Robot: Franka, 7 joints.
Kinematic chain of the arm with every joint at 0, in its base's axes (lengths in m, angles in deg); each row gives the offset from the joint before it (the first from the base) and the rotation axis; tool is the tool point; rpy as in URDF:
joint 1: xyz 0 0 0.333 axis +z
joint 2: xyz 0 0 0 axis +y
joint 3: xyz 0 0 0.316 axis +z
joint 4: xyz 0.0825 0 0 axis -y
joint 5: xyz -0.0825 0 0.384 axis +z
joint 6: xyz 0 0 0 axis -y
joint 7: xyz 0.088 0 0 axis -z
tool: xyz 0 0 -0.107 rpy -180 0 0
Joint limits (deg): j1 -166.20..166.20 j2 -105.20..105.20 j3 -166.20..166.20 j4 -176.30..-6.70 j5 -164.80..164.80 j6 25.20..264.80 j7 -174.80..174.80
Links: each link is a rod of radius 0.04 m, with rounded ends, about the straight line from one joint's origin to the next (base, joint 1, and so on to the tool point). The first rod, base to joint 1, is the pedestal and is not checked.
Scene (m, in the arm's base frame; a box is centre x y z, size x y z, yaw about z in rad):
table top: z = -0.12
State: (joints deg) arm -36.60 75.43 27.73 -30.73 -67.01 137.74 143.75
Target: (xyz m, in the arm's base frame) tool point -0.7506 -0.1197 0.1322
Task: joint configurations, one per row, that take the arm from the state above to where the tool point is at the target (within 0.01 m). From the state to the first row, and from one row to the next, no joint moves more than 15 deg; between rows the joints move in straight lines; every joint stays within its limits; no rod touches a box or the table.
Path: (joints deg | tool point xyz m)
1: -49.97 75.04 19.69 -35.14 -66.94 135.52 143.75 | 0.6143 -0.5804 0.2421
2: -63.34 74.66 11.66 -39.55 -66.87 133.30 143.75 | 0.4236 -0.7184 0.1961
3: -76.72 74.27 3.62 -43.96 -66.80 131.07 143.75 | 0.1920 -0.7974 0.1572
4: -90.09 73.89 -4.41 -48.37 -66.73 128.85 143.75 | -0.0596 -0.8030 0.1275
5: -103.46 73.50 -12.45 -52.79 -66.66 126.63 143.75 | -0.3058 -0.7293 0.1092
6: -116.83 73.12 -20.49 -57.20 -66.59 124.41 143.75 | -0.5190 -0.5798 0.1034
7: -130.21 72.73 -28.52 -61.61 -66.52 122.19 143.75 | -0.6736 -0.3688 0.1111
8: -143.58 72.34 -36.56 -66.02 -66.45 119.96 143.75 | -0.7506 -0.1197 0.1323

